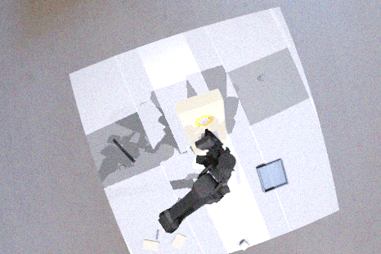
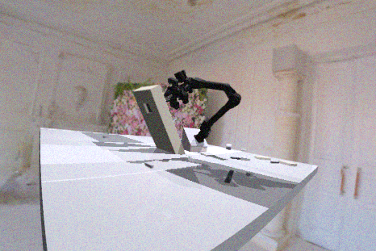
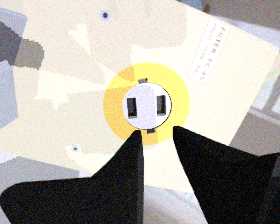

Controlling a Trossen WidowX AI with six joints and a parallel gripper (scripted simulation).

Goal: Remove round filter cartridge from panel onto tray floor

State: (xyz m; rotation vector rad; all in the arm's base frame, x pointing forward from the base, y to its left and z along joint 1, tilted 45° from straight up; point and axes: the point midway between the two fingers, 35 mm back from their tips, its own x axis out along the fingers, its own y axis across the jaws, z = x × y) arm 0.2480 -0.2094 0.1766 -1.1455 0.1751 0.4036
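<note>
The round filter cartridge is 5 cm ahead of my gripper tip and 4 cm below it. Round my gripper tip: cream service panel 1 cm ahead, 11 cm below; then blue-grey square tray 41 cm behind, 24 cm to the right, 27 cm below.
</note>
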